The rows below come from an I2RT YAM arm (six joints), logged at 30 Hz.
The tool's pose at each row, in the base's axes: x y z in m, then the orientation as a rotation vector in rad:
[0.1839 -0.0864 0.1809 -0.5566 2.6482 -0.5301]
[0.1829 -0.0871 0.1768 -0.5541 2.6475 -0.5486]
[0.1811 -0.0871 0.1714 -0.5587 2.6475 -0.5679]
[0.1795 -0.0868 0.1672 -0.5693 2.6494 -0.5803]
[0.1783 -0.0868 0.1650 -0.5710 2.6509 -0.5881]
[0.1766 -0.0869 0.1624 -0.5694 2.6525 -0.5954]
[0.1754 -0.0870 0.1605 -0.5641 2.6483 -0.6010]
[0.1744 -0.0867 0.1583 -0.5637 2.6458 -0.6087]
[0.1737 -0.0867 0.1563 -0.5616 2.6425 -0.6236]
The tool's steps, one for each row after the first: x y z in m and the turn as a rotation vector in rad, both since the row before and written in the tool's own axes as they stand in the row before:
[0.0023 0.0015 0.0033 0.0124 0.0049 -0.0013]
[0.0030 0.0029 0.0038 0.0115 0.0061 -0.0065]
[0.0024 0.0026 0.0028 0.0054 0.0059 -0.0096]
[0.0016 0.0014 0.0013 0.0041 0.0039 -0.0026]
[0.0022 0.0016 0.0015 0.0043 0.0038 -0.0002]
[0.0016 0.0012 0.0011 0.0057 -0.0022 0.0029]
[0.0013 0.0016 0.0013 0.0057 0.0002 -0.0009]
[0.0011 0.0012 0.0014 0.0107 0.0018 -0.0010]

